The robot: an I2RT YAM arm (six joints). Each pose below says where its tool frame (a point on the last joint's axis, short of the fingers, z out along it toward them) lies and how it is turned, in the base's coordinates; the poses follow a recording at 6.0 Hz.
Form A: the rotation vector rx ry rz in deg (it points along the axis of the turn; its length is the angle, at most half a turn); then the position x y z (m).
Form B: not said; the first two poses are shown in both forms.
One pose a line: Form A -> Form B
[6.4, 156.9, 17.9, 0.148, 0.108, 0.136] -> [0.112, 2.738, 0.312, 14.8, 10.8, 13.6]
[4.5, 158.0, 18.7, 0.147, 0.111, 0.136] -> [0.079, 2.758, 0.326, 14.7, 11.1, 13.6]
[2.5, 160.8, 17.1, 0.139, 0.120, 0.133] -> [0.044, 2.806, 0.298, 13.9, 12.0, 13.3]
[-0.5, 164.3, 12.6, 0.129, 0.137, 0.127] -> [-0.009, 2.868, 0.220, 12.9, 13.7, 12.7]
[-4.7, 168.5, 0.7, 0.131, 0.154, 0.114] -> [-0.082, 2.941, 0.012, 13.1, 15.4, 11.4]
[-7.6, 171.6, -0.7, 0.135, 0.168, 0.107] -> [-0.133, 2.995, -0.012, 13.5, 16.8, 10.7]
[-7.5, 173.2, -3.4, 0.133, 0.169, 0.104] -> [-0.131, 3.023, -0.059, 13.3, 16.9, 10.4]
